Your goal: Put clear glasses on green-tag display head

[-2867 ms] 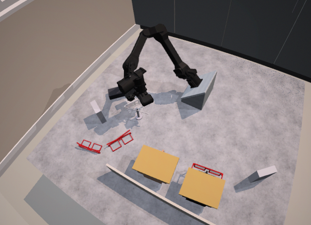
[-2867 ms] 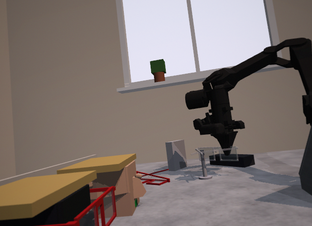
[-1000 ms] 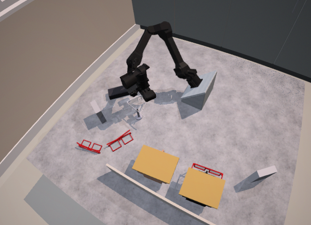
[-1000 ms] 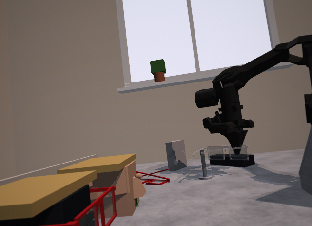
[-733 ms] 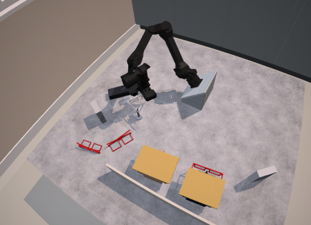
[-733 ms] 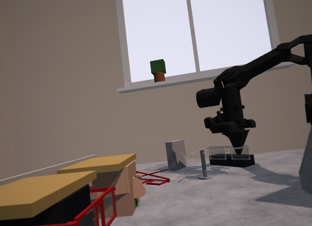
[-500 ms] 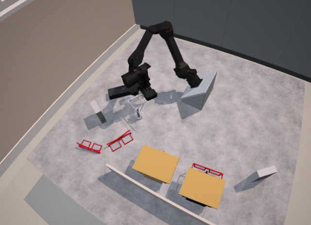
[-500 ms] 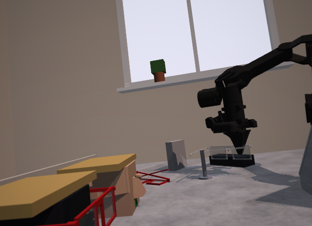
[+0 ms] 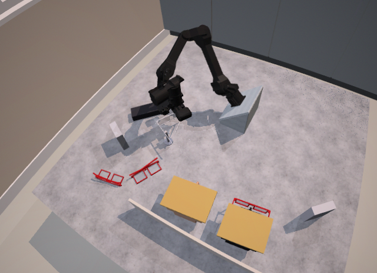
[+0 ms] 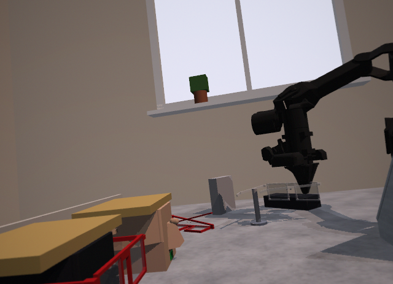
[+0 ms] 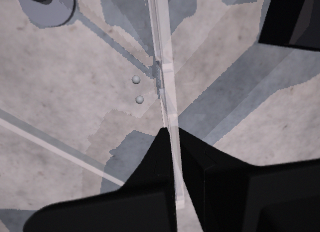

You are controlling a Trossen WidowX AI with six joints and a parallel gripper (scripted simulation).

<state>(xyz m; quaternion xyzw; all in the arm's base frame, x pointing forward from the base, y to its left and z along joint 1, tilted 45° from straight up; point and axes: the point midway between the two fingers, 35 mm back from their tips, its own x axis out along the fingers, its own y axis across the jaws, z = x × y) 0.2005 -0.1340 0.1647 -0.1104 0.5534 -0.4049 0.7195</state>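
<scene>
Now: gripper tip 12 cm short of the post, 4 cm above it and 2 cm to the right of it. The rest, counted from my gripper tip: black box (18 cm to the right, 4 cm below, 3 cm ahead); tan-topped head (29 cm ahead, 27 cm to the left); low board (42 cm ahead, 40 cm to the left, 1 cm below).
</scene>
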